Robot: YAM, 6 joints.
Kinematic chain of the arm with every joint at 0, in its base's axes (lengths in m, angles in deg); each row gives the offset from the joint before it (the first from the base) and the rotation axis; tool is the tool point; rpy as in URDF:
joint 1: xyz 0 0 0.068 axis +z
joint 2: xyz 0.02 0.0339 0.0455 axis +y
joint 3: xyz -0.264 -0.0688 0 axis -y
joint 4: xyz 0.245 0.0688 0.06 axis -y
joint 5: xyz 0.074 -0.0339 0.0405 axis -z
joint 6: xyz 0.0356 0 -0.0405 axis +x
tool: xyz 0 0 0 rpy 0 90 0
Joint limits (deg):
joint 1: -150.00..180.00
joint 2: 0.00..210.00
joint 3: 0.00..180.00
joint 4: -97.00..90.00
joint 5: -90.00..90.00
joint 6: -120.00..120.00
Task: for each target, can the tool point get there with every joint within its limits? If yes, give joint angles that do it. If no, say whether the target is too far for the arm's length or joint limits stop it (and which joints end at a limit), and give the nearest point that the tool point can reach.
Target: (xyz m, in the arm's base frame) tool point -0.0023 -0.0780 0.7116
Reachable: yes | joints -67.31 91.87 166.33 -7.28 64.83 -60.36
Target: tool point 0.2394 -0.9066 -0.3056
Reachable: no: too far | nearest point 0.1505 -0.5698 -0.1465 | short by 0.383 m
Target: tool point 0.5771 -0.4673 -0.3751
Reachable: no: too far | nearest point 0.4212 -0.3411 -0.2303 | short by 0.247 m
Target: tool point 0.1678 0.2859 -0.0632
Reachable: yes | joints 61.79 162.09 95.23 -81.58 20.91 30.53
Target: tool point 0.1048 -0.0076 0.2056
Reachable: yes | joints 13.08 39.40 27.89 -57.73 60.98 87.96
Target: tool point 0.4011 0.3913 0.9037
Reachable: no: too far | nearest point 0.2672 0.2607 0.6301 | short by 0.331 m
